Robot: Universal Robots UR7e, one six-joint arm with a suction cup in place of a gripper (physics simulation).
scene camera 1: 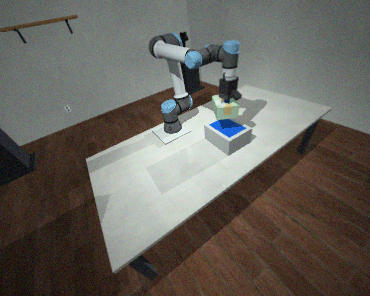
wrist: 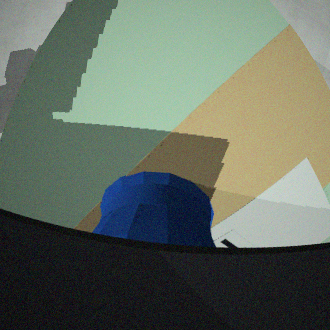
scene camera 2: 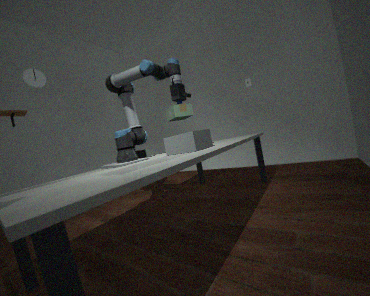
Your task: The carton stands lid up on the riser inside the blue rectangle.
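Observation:
A light green carton with a tan tape strip and a white label on its top hangs upright, lid up, from my suction cup. The blue cup touches the carton's top, and I hold the carton in the air. A grey riser stands on the table below, with clear air between it and the carton in scene camera 2. The blue rectangle lies on the riser's top; its far part is close to the carton's outline in scene camera 1. The carton's underside is hidden in the wrist view.
The long white table carries the riser and the arm's base plate. The arm's base stands left of the riser in both scene views. A wooden wall rail is on the far wall, away from the table.

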